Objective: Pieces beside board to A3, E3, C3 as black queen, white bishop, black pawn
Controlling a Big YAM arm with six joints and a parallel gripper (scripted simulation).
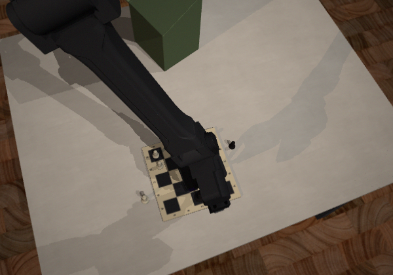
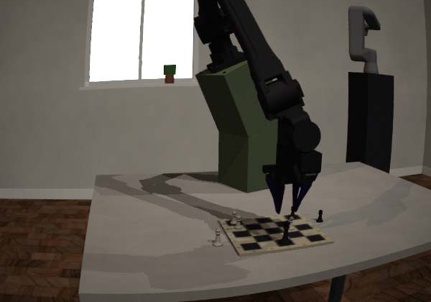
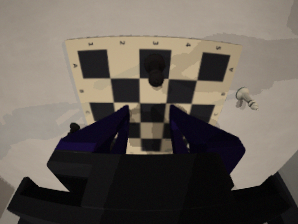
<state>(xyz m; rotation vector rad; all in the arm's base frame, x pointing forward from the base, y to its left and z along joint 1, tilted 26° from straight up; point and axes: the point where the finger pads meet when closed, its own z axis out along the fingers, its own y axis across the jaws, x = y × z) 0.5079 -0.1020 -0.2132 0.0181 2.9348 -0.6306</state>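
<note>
The black queen lies 2 cm ahead of my hand, 1 cm to the right of it and 5 cm below it. From my hand the other things lie so: chessboard 5 cm behind, 8 cm below; white bishop 3 cm behind, 14 cm to the right, 6 cm below.
</note>
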